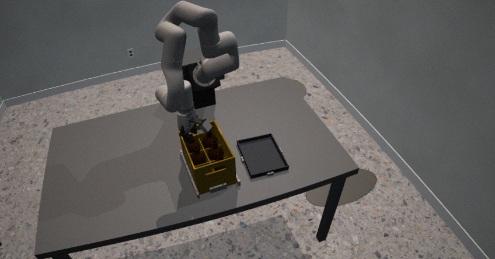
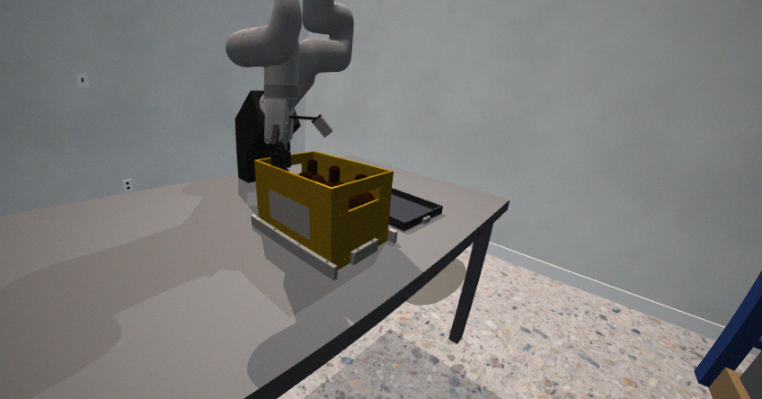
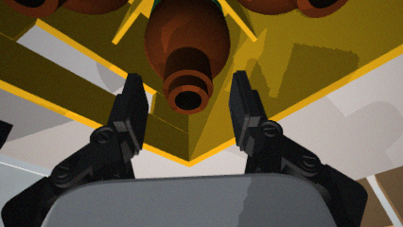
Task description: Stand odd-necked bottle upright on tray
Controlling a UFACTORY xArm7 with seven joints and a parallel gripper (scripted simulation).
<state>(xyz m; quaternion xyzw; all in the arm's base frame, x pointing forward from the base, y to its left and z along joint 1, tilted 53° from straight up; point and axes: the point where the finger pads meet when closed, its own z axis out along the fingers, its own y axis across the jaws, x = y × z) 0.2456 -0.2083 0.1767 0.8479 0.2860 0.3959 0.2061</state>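
The yellow crate is 10 cm ahead of my hand, 2 cm to the left of it and 8 cm below it. The rest, counted from my hand: black tray: 18 cm ahead, 28 cm to the left, 16 cm below.
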